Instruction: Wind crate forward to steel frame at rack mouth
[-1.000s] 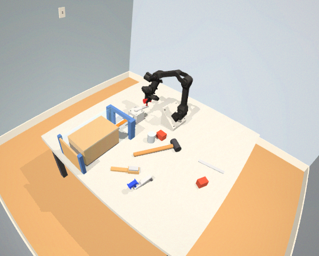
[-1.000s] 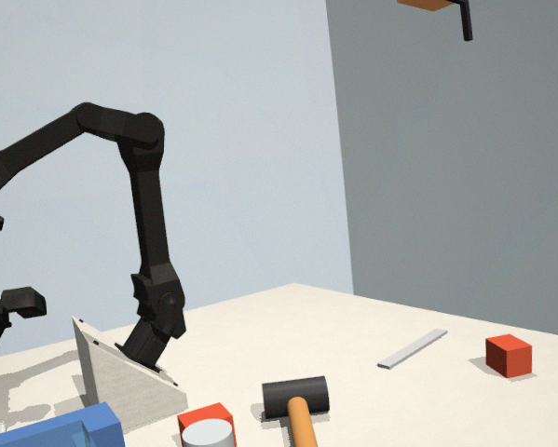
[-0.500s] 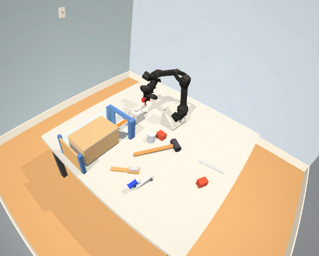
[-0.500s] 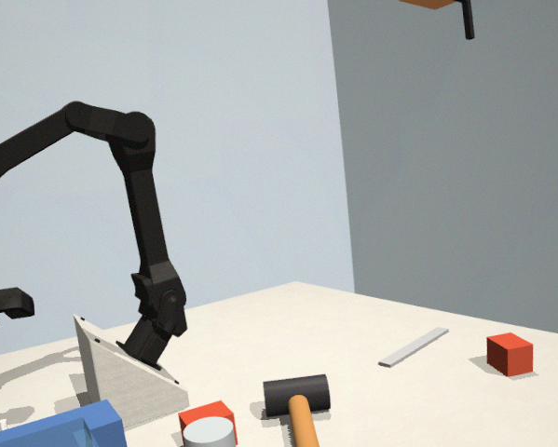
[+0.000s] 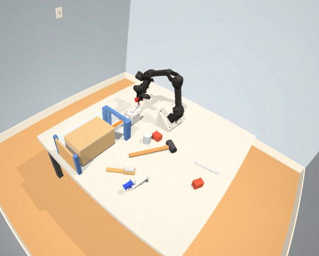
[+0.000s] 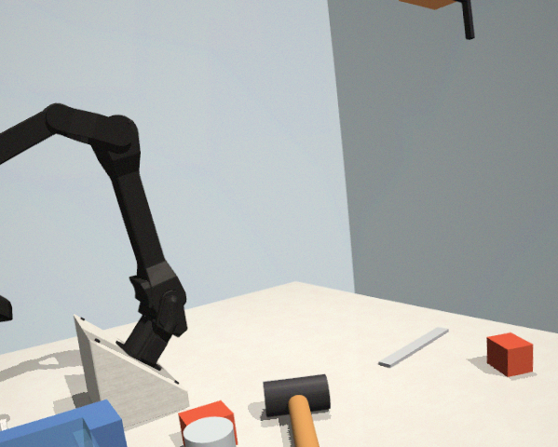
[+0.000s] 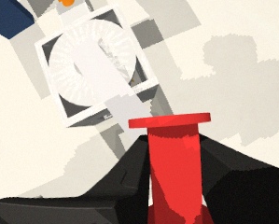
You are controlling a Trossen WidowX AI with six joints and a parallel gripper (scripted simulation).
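The grey crank bar lies 2 cm ahead of my gripper tip, 1 cm to the left of it and 3 cm below it. The rest, counted from my gripper tip: grey winch 7 cm ahead, 2 cm to the left, 10 cm below; then blue frame 25 cm ahead, 1 cm to the left, 3 cm below; then red knob 1 cm behind, 1 cm to the left.
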